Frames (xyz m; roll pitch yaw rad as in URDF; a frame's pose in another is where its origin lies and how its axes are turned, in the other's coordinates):
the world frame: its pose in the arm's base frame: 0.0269 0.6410 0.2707 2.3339 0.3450 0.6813
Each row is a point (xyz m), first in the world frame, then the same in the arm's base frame.
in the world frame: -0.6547 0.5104 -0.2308
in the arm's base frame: -0.1957 0.2211 0.9894
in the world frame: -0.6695 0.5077 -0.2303
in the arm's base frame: -0.2081 0.2130 0.9922
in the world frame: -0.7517 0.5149 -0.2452
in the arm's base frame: -0.2678 0.1720 1.0346
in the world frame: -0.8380 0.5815 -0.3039
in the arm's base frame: -0.3053 0.1370 1.1473
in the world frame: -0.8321 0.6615 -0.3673
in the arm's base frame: -0.2683 0.1548 1.2409
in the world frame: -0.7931 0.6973 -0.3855
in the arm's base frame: -0.2224 0.1771 1.2639
